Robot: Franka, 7 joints.
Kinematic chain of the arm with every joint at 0, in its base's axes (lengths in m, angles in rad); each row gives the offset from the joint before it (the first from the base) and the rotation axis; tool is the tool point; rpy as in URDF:
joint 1: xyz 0 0 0.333 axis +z
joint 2: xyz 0 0 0 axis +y
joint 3: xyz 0 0 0.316 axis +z
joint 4: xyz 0.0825 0 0 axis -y
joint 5: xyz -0.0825 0 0.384 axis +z
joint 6: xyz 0 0 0 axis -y
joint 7: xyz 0.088 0 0 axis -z
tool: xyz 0 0 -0.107 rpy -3.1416 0 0
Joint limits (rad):
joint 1: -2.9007..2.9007
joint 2: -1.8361..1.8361
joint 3: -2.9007..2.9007
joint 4: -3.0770..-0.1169
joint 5: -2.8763..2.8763
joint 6: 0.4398..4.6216
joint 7: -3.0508..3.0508
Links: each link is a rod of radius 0.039 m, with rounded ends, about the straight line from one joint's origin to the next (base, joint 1, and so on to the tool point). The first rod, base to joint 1, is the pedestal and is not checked.
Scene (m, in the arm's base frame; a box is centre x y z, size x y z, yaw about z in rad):
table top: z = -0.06
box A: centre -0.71 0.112 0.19 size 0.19 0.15 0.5 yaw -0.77
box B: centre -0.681 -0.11 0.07 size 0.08 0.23 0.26 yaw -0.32
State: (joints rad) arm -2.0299 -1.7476 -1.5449 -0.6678 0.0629 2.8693 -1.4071
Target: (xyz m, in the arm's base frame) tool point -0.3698 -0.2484 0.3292
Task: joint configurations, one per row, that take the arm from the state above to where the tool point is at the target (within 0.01 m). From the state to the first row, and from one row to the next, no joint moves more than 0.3 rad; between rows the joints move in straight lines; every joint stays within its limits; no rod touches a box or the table.
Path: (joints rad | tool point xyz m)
1: -1.9994 -1.7574 -1.5326 -0.9355 0.1555 2.7993 -1.5024 | -0.0852 0.8240 0.2071
2: -1.9690 -1.7673 -1.5204 -1.2032 0.2482 2.7293 -1.5977 | -0.2470 0.7598 0.2300
3: -1.9385 -1.7771 -1.5081 -1.4709 0.3408 2.6593 -1.6930 | -0.3791 0.6518 0.2622
4: -1.9081 -1.7869 -1.4958 -1.7386 0.4335 2.5893 -1.7883 | -0.4690 0.5117 0.3000
5: -1.8776 -1.7968 -1.4836 -2.0062 0.5261 2.5193 -1.8836 | -0.5091 0.3540 0.3392
6: -1.8472 -1.8066 -1.4713 -2.2739 0.6188 2.4493 -1.9789 | -0.4971 0.1951 0.3754
7: -1.8167 -1.8164 -1.4591 -2.5416 0.7114 2.3793 -2.0742 | -0.4363 0.0507 0.4046
8: -1.7863 -1.8263 -1.4468 -2.8093 0.8041 2.3093 -2.1695 | -0.3350 -0.0655 0.4237
9: -1.7558 -1.8361 -1.4345 -3.0770 0.8967 2.2393 -2.2648 | -0.2051 -0.1436 0.4305
10: -1.5517 -1.8153 -1.4945 -2.8936 0.6171 2.2780 -1.9789 | -0.2662 -0.1647 0.4085
11: -1.3475 -1.7945 -1.5544 -2.7102 0.3374 2.3167 -1.6930 | -0.3226 -0.2009 0.3738
12: -1.1434 -1.7737 -1.6144 -2.5267 0.0578 2.3554 -1.4071 | -0.3698 -0.2484 0.3292

